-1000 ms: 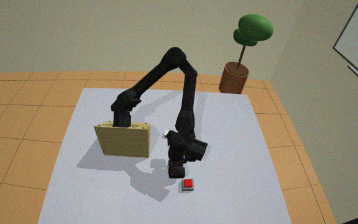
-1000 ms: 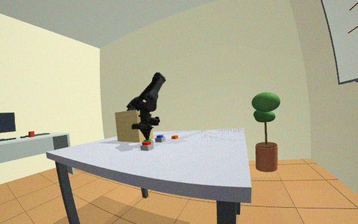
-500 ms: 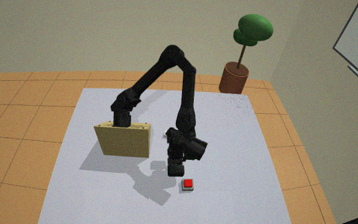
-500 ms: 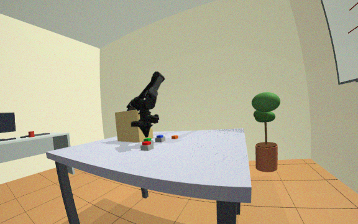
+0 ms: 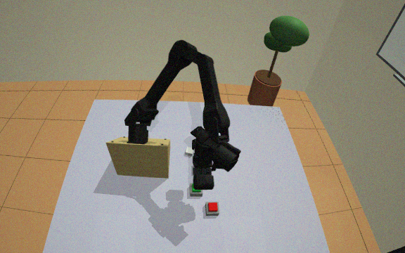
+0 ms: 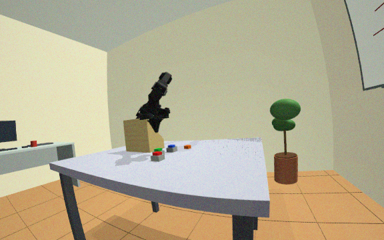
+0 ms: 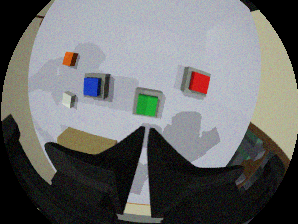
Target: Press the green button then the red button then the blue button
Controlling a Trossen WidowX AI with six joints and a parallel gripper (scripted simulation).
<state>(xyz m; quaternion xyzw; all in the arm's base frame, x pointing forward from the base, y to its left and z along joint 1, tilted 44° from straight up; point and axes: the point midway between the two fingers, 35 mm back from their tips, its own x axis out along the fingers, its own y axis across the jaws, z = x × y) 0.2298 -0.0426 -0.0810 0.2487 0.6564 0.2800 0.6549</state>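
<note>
The red button lies 9 cm below my gripper tip, 8 cm to the right of it and 6 cm ahead of it. Also, from my gripper tip: white block 20 cm to the left, 12 cm below, 3 cm behind; blue button 11 cm to the left, 9 cm below, 1 cm ahead; green button 9 cm below.
</note>
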